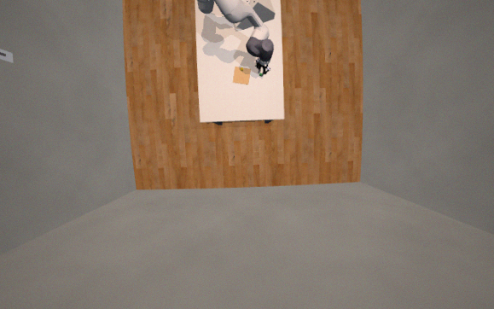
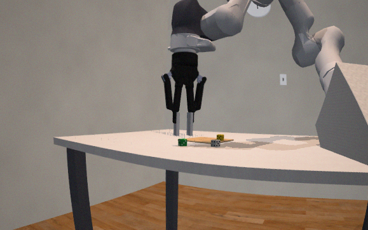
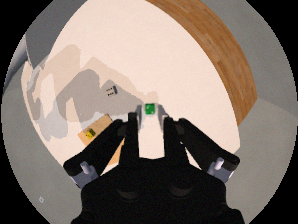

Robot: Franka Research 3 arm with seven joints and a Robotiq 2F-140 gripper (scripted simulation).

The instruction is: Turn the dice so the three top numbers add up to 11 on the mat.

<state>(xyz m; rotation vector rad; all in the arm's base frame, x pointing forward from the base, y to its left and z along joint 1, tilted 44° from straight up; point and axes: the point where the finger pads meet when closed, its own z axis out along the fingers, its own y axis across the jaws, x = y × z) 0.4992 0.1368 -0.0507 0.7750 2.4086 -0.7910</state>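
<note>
Now: the green die 5 cm below my hand. From my hand the other things lie so: yellow die (6 cm behind, 16 cm to the right, 5 cm below); white die (9 cm behind, 3 cm to the right, 5 cm below); tan mat (1 cm behind, 17 cm to the right, 6 cm below).
</note>
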